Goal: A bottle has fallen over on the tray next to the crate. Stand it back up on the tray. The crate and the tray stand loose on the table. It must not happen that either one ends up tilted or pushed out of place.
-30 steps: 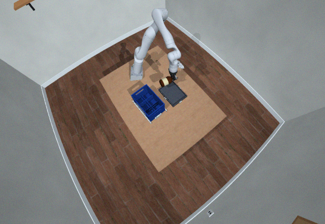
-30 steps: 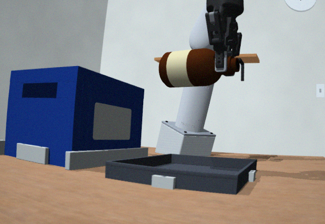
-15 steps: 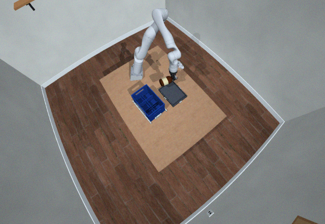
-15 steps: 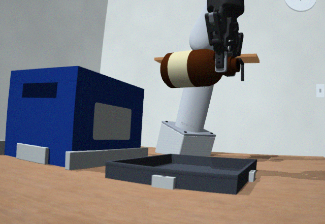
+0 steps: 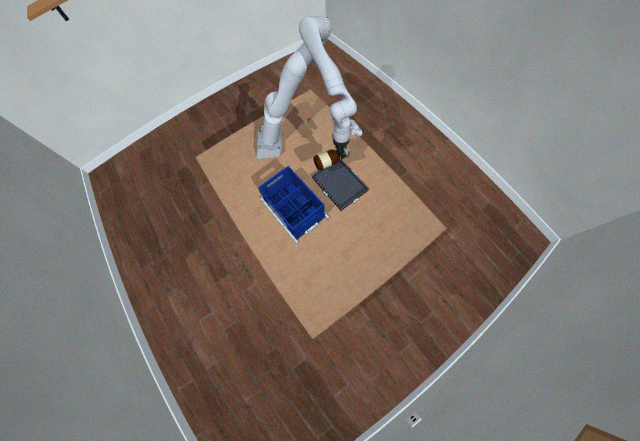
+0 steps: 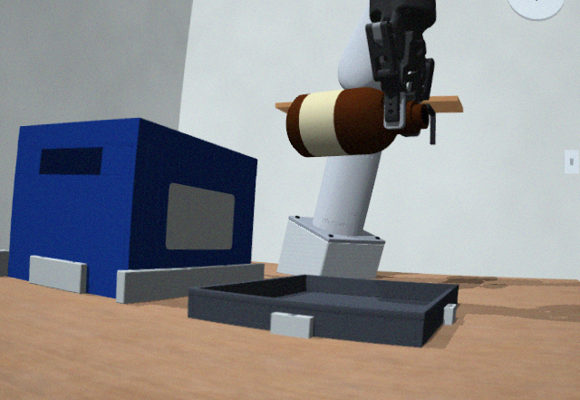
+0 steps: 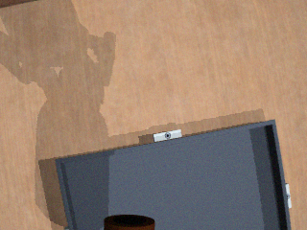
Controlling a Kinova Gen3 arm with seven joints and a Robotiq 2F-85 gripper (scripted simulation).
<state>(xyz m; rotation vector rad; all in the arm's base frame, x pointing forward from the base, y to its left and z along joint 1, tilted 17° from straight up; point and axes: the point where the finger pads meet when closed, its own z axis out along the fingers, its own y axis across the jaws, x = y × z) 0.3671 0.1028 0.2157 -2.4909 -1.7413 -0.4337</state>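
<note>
The brown bottle lies 20 mm behind my hand and 50 mm to the right of it. Round my hand: blue crate: 20 mm behind, 320 mm to the right, 120 mm below; then tray: 50 mm ahead, 40 mm to the right, 190 mm below.
</note>
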